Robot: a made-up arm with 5 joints. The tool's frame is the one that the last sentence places.
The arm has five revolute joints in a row. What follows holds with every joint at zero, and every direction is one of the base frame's. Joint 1 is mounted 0.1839 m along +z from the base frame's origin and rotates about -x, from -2.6 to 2.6 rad. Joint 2 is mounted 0.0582 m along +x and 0.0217 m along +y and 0.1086 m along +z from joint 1 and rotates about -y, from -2.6 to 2.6 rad. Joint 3 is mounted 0.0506 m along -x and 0.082 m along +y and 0.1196 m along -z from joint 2 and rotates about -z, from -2.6 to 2.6 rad. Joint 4 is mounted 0.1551 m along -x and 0.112 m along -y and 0.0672 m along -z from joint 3 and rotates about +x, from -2.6 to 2.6 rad. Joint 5 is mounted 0.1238 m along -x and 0.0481 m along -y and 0.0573 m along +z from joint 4 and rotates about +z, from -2.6 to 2.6 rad. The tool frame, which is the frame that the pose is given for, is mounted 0.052 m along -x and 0.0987 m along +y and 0.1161 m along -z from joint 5; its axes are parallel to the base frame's.
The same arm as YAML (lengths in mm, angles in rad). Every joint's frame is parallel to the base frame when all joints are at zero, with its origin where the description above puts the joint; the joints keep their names.
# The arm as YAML. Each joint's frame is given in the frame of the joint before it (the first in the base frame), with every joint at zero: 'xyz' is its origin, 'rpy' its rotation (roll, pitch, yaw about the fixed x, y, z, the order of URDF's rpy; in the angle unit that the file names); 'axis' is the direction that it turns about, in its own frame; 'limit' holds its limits. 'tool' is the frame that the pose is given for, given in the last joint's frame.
units:
  length: mm
  angle: rad
joints:
  - name: joint 1
    type: revolute
    origin:
      xyz: [0.0, 0.0, 183.9]
      rpy: [0.0, 0.0, 0.0]
    axis: "-x"
    limit:
      lower: -2.6
      upper: 2.6
  - name: joint 2
    type: revolute
    origin:
      xyz: [58.2, 21.7, 108.6]
      rpy: [0.0, 0.0, 0.0]
    axis: "-y"
    limit:
      lower: -2.6
      upper: 2.6
  - name: joint 3
    type: revolute
    origin:
      xyz: [-50.6, 82.0, -119.6]
      rpy: [0.0, 0.0, 0.0]
    axis: "-z"
    limit:
      lower: -2.6
      upper: 2.6
  - name: joint 4
    type: revolute
    origin:
      xyz: [-155.1, -112.0, -67.2]
      rpy: [0.0, 0.0, 0.0]
    axis: "+x"
    limit:
      lower: -2.6
      upper: 2.6
  - name: joint 5
    type: revolute
    origin:
      xyz: [-123.8, -48.1, 57.3]
      rpy: [0.0, 0.0, 0.0]
    axis: "+z"
    limit:
      lower: -2.6
      upper: 2.6
tool:
  origin:
    xyz: [-52.0, 98.7, -116.1]
    rpy: [0.0, 0.0, 0.0]

